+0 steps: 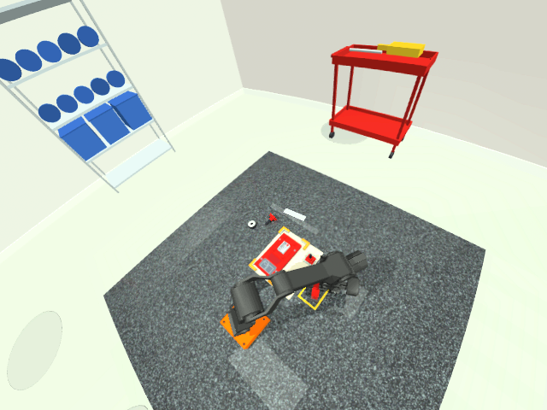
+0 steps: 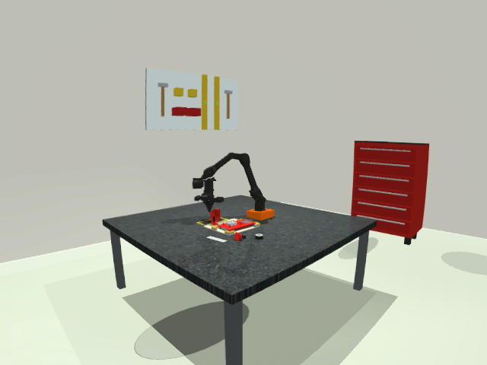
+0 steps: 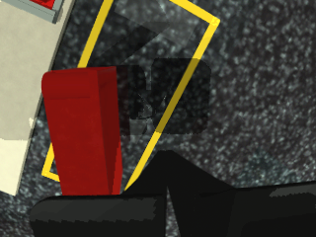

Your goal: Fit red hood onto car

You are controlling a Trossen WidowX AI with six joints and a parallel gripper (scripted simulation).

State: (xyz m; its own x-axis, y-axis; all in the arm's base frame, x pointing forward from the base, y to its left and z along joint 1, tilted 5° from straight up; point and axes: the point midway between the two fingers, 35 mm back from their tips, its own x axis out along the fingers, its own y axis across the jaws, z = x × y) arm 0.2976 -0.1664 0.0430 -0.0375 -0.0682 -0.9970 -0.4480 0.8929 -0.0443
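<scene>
The red hood is 4 cm to the left of my gripper tip, 2 cm below it and 2 cm behind it. Round my gripper tip: grey engine block 26 cm to the left, 3 cm below, 3 cm ahead; cream jig 23 cm to the left, 4 cm below, 1 cm ahead.
</scene>
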